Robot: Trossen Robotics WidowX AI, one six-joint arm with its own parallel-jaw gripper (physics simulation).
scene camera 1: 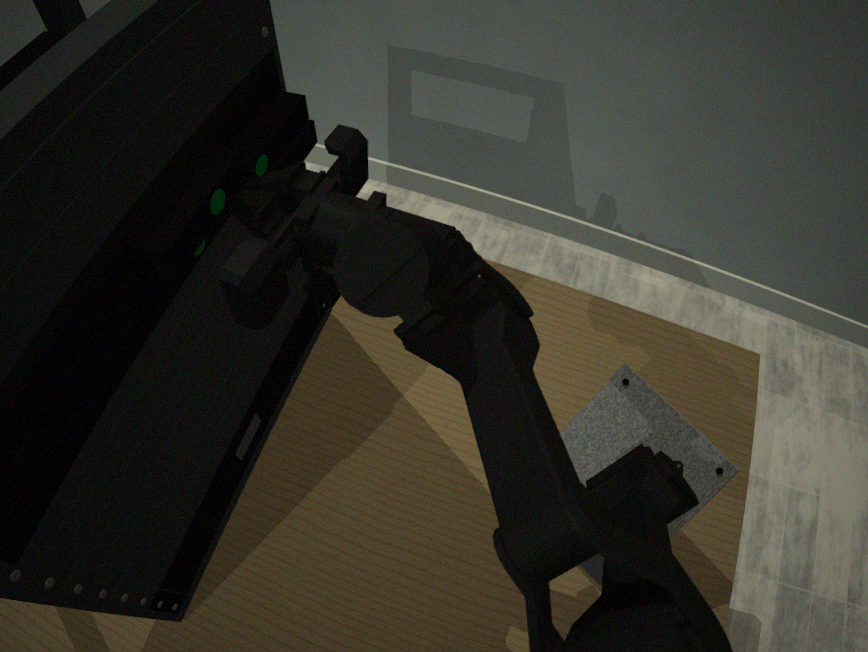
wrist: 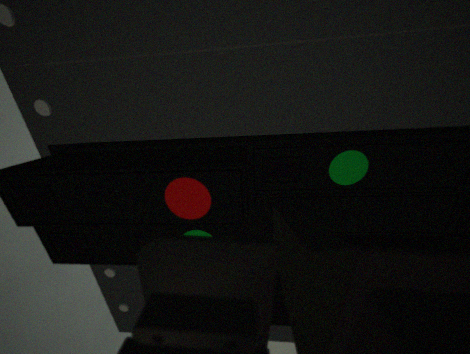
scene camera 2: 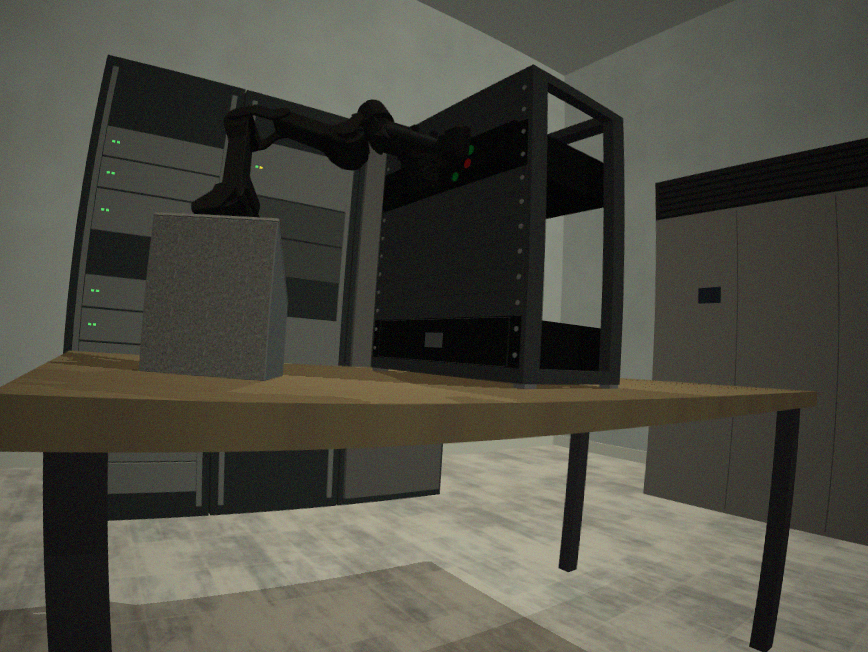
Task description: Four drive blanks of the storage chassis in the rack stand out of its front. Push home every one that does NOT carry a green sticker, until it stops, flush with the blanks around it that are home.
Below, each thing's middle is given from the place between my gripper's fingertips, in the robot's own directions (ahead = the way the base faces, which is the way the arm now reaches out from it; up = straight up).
Labels:
Right now my hand is 150 mm short of the rack [scene camera 1: 141,408], 130 mm above it and 90 mm to the right of it.

